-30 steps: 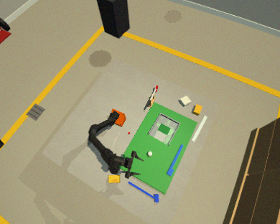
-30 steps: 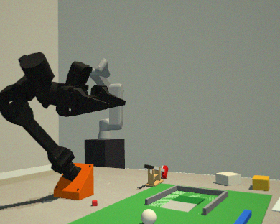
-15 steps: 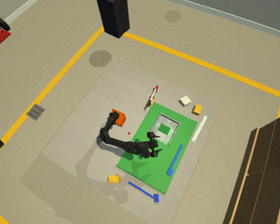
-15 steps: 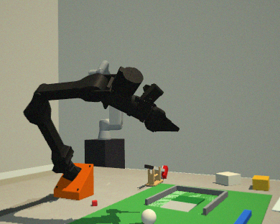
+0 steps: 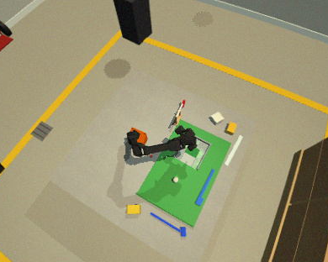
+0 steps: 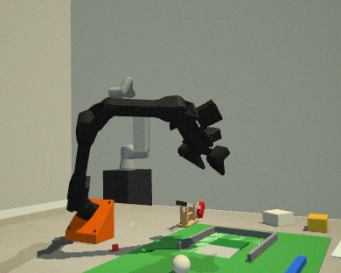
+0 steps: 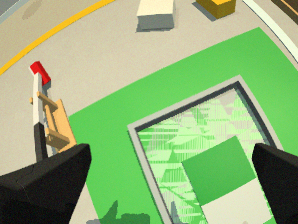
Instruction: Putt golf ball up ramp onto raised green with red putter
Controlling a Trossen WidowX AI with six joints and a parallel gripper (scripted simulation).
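My gripper tip is 20 cm past the small red cube, 24 cm to the left of it and 21 cm above it. Round my gripper tip: red putter (23 cm behind, 21 cm to the left, 16 cm below); small wooden stool (21 cm behind, 17 cm to the left, 18 cm below); green mat (9 cm ahead, 16 cm to the right, 22 cm below).
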